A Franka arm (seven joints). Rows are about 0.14 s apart.
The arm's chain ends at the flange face. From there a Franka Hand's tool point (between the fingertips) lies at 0.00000 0.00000 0.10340 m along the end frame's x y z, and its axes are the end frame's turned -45 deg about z.
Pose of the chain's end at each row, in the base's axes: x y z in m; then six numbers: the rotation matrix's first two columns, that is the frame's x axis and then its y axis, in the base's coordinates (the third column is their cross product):
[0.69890 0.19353 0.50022 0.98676 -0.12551 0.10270 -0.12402 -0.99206 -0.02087]
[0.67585 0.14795 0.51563 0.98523 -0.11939 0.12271 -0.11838 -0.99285 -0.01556]
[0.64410 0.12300 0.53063 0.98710 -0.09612 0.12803 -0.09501 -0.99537 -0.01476]
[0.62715 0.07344 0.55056 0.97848 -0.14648 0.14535 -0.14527 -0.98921 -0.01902]
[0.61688 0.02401 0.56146 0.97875 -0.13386 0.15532 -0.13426 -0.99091 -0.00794]
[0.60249 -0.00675 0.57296 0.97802 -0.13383 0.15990 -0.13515 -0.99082 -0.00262]
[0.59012 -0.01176 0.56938 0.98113 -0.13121 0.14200 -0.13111 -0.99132 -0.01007]
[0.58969 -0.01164 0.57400 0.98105 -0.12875 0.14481 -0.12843 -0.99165 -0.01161]
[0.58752 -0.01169 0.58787 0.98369 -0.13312 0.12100 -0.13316 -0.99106 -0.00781]
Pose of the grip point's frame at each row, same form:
[0.70971 0.19434 0.39739 0.78544 0.61274 0.08738 0.61005 -0.79024 0.05786]
[0.68864 0.14803 0.41302 0.78037 0.61763 0.09777 0.61296 -0.78647 0.07577]
[0.65742 0.12325 0.42809 0.76517 0.63587 0.10097 0.63080 -0.77180 0.08009]
[0.64231 0.07318 0.44828 0.79461 0.59590 0.11623 0.58917 -0.80305 0.08933]
[0.63290 0.02266 0.45932 0.78702 0.60603 0.11544 0.59714 -0.79533 0.10421]
[0.61891 -0.00872 0.47089 0.78713 0.60598 0.11492 0.59600 -0.79525 0.11121]
[0.60481 -0.01266 0.46703 0.78647 0.60819 0.10753 0.60105 -0.79375 0.09329]
[0.60469 -0.01239 0.47170 0.78452 0.61016 0.11061 0.60289 -0.79224 0.09419]
[0.60003 -0.01256 0.48523 0.78973 0.60666 0.09108 0.60142 -0.79492 0.08004]

